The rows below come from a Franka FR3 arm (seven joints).
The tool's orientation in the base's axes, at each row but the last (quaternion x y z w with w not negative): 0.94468 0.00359 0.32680 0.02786; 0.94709 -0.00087 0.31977 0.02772; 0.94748 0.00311 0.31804 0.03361; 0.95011 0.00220 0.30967 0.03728; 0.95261 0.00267 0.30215 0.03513; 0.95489 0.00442 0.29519 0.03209; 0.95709 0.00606 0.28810 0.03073; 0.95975 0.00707 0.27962 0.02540; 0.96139 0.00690 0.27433 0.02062; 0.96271 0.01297 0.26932 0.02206; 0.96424 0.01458 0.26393 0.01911
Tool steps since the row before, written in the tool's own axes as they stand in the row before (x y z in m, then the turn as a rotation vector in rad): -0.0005 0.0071 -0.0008 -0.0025 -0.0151 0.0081; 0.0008 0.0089 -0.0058 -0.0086 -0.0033 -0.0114; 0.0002 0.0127 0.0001 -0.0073 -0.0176 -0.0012; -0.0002 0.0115 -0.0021 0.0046 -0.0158 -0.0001; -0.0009 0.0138 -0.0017 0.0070 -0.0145 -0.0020; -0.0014 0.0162 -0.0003 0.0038 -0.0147 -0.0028; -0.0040 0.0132 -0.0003 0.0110 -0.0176 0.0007; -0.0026 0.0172 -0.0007 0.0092 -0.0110 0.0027; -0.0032 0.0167 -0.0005 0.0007 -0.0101 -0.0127; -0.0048 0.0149 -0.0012 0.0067 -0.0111 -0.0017; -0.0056 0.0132 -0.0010 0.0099 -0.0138 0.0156
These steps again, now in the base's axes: -0.0010 -0.0071 0.0007 0.0032 0.0146 -0.0087; -0.0030 -0.0086 0.0056 -0.0137 0.0038 0.0037; 0.0000 -0.0127 0.0009 -0.0063 0.0174 -0.0046; -0.0016 -0.0113 0.0024 0.0040 0.0159 0.0016; -0.0019 -0.0137 0.0018 0.0048 0.0148 0.0047; -0.0015 -0.0162 0.0005 0.0017 0.0149 0.0035; -0.0036 -0.0133 -0.0011 0.0097 0.0178 0.0044; -0.0026 -0.0172 0.0001 0.0092 0.0111 0.0021; -0.0029 -0.0167 -0.0005 -0.0061 0.0106 0.0107; -0.0045 -0.0150 -0.0007 0.0047 0.0114 0.0044; -0.0051 -0.0134 -0.0014 0.0162 0.0137 -0.0090
